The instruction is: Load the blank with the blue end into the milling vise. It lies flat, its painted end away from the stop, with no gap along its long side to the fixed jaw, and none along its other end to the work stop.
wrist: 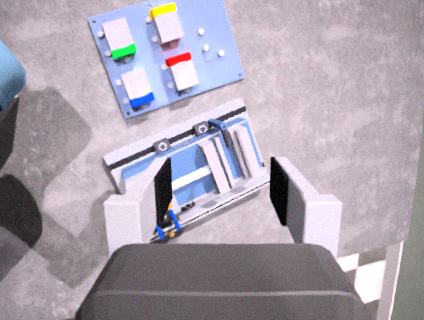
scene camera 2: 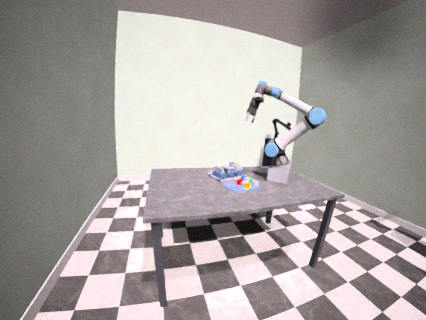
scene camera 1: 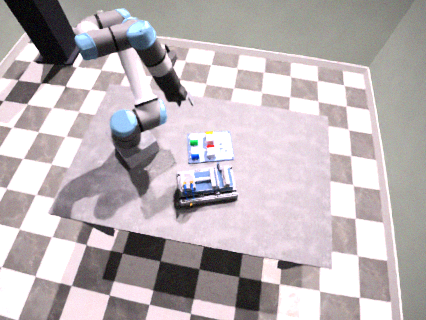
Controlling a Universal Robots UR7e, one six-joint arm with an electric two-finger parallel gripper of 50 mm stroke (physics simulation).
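The blank with the blue end (scene camera 1: 195,156) (wrist: 136,86) lies on the blue board (scene camera 1: 226,151) (scene camera 2: 229,186) (wrist: 215,72), at the corner near the vise; in the wrist view its blue end points down toward the vise. The milling vise (scene camera 1: 200,189) (scene camera 2: 227,172) (wrist: 186,161) stands beside the board, with pale upright jaw plates and a narrow gap between them. A blue arm with a dark tip (wrist: 220,126), which looks like the work stop, reaches over the gap's board-side end. No blank shows in the gap. My gripper (scene camera 1: 190,101) (scene camera 2: 250,119) (wrist: 220,178) is open and empty, high above the table.
Blanks with green (wrist: 119,37), yellow (wrist: 167,25) and red (wrist: 182,72) ends lie on the board among white pegs. Blue and orange fittings (wrist: 172,220) sit at the vise's near left end. The arm's base (scene camera 1: 137,152) stands left of the board in the first scene view.
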